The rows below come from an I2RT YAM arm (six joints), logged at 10 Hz.
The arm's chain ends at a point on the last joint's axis. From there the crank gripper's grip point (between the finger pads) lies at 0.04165 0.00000 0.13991 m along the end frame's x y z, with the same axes.
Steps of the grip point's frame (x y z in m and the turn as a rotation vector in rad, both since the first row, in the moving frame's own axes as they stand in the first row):
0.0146 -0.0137 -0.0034 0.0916 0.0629 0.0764
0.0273 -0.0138 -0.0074 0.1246 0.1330 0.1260
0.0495 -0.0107 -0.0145 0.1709 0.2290 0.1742
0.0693 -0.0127 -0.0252 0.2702 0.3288 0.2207
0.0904 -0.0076 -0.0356 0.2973 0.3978 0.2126
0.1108 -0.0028 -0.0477 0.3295 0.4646 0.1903
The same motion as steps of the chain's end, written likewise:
0.0055 -0.0046 -0.0001 0.0916 0.0629 0.0764
0.0084 -0.0032 0.0001 0.1246 0.1330 0.1260
0.0177 0.0021 -0.0001 0.1709 0.2290 0.1742
0.0242 0.0080 -0.0008 0.2702 0.3288 0.2207
0.0372 0.0154 -0.0043 0.2973 0.3978 0.2126
0.0505 0.0240 -0.0087 0.3295 0.4646 0.1903

